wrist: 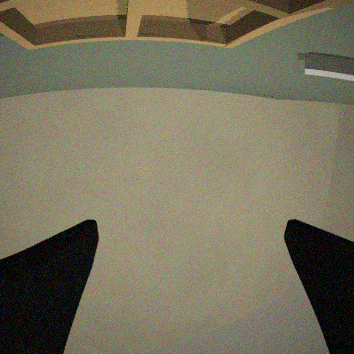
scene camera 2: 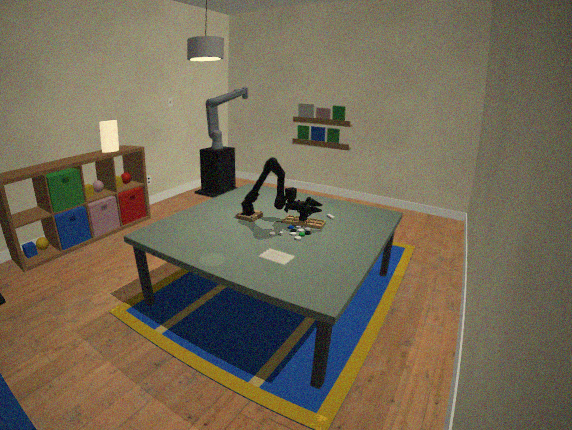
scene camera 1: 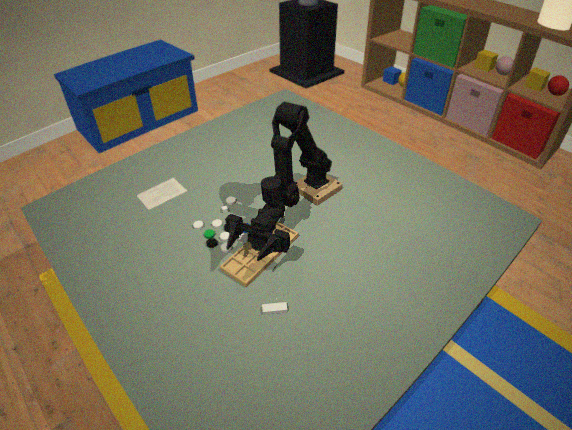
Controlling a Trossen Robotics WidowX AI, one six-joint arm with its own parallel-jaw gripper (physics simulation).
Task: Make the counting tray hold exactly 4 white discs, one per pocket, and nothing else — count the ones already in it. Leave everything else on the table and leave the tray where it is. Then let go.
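Observation:
The wooden counting tray (scene camera 1: pixel 245 273) (scene camera 2: pixel 317 225) (wrist: pixel 132 22) lies on the table. No disc shows in its near-end pockets; the arm hides some of the others. My gripper (scene camera 1: pixel 244 253) (scene camera 2: pixel 320 207) (wrist: pixel 195 231) is open and empty, pointing forward above the tray, its fingers wide apart. Loose white discs, among them one white disc (scene camera 1: pixel 198 224) (scene camera 2: pixel 298 238) and another white disc (scene camera 1: pixel 217 223), lie beside the tray. A green disc (scene camera 1: pixel 209 233) (scene camera 2: pixel 302 234), a black disc (scene camera 1: pixel 212 243) (scene camera 2: pixel 307 232) and a blue disc (scene camera 2: pixel 291 227) lie among them.
A small white block (scene camera 1: pixel 274 307) (scene camera 2: pixel 330 216) (wrist: pixel 329 65) lies on the table beyond the tray's near end. A pale flat sheet (scene camera 1: pixel 162 193) (scene camera 2: pixel 277 256) lies past the discs. The arm's wooden base (scene camera 1: pixel 320 193) (scene camera 2: pixel 249 216) stands behind the tray.

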